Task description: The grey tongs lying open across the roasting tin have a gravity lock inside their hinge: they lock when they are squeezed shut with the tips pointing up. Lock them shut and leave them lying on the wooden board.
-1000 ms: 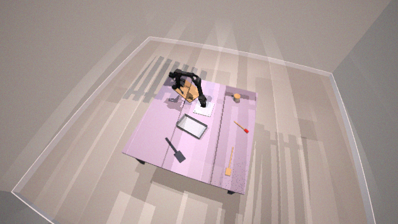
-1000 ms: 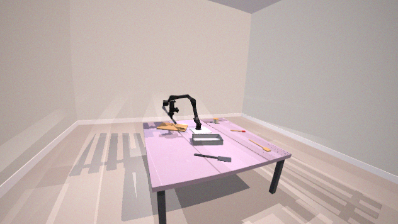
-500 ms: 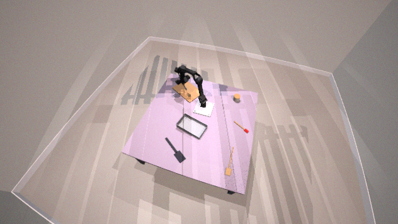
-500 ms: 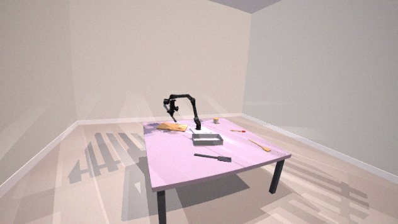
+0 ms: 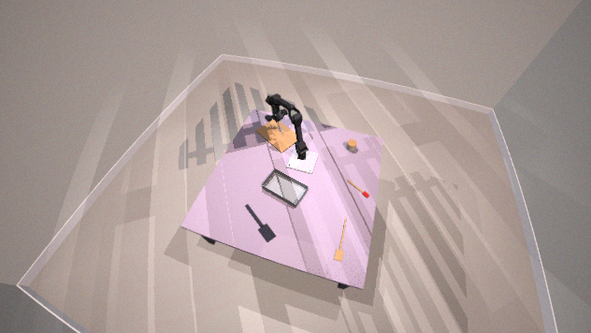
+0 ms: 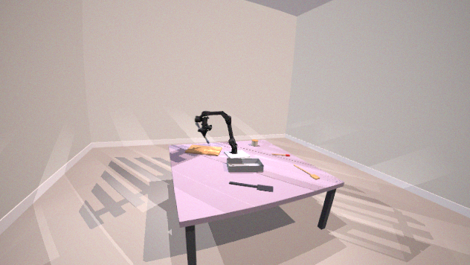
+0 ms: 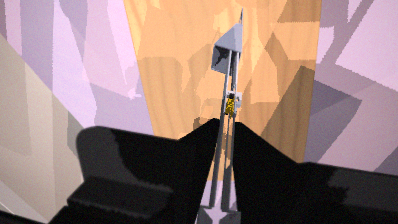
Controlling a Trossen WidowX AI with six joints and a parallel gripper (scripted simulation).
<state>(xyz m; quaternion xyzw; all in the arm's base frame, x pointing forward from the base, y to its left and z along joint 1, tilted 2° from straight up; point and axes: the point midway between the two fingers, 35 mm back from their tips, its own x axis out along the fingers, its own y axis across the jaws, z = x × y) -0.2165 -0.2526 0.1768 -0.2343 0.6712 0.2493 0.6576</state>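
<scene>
My gripper tip is 15 cm above the wooden board. From my gripper tip the other things lie so: grey roasting tin (54 cm ahead, 17 cm to the left, 13 cm below); then round pot (66 cm to the left, 12 cm below, 4 cm ahead); then black spatula (84 cm ahead, 15 cm below, 5 cm to the left).
</scene>
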